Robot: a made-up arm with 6 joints.
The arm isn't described. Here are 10 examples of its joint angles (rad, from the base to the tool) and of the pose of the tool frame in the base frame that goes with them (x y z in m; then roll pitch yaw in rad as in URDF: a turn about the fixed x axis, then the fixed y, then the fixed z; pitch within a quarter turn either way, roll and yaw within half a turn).
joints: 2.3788 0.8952 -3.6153 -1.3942 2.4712 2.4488
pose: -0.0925 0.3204 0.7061 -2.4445 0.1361 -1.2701
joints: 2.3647 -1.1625 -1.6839 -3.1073 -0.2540 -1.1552
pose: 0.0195 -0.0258 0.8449 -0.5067 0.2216 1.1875
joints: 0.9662 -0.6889 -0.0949 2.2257 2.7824 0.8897
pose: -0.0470 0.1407 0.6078 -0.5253 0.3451 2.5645
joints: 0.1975 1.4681 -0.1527 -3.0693 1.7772 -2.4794
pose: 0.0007 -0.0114 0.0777 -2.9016 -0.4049 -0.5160
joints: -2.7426 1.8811 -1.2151 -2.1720 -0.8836 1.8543
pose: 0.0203 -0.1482 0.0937 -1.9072 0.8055 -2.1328
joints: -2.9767 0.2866 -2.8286 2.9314 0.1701 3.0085
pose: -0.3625 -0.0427 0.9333 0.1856 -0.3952 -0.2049
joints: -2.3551 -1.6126 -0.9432 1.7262 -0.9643 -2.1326
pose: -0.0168 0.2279 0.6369 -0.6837 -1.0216 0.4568
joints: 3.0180 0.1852 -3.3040 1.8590 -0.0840 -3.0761
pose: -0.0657 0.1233 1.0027 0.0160 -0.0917 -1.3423
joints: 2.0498 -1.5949 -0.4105 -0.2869 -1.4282 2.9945
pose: 0.0522 -0.1938 0.6787 -0.2252 -0.3338 1.8577
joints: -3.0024 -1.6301 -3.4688 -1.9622 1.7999 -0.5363
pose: 0.4834 0.2161 0.1913 -1.8326 -0.0530 0.5246
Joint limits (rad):
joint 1: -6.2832..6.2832
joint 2: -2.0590..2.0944
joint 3: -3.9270..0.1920
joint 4: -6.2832..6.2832
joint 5: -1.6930..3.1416
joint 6: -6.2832..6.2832
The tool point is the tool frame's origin. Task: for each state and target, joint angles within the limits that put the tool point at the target. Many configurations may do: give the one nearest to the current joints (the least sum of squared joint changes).
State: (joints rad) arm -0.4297 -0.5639 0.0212 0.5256 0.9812 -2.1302
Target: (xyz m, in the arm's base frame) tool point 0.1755 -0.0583 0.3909
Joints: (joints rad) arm -0.5070 -0.9573 -0.1731 0.4784 1.1025 -2.1302
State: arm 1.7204 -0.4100 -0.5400 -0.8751 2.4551 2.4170
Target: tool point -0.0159 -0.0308 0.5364
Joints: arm 1.4857 -0.7330 -0.6904 0.1178 3.1087 2.4170
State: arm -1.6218 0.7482 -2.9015 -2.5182 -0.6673 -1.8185
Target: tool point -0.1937 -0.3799 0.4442
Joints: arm -2.1727 0.8361 -2.5266 -2.8023 -1.2232 -1.8185
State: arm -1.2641 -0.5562 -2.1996 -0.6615 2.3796 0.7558
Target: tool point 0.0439 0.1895 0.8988
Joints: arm -1.9216 -0.9191 -2.6315 -0.1442 1.9141 0.7558
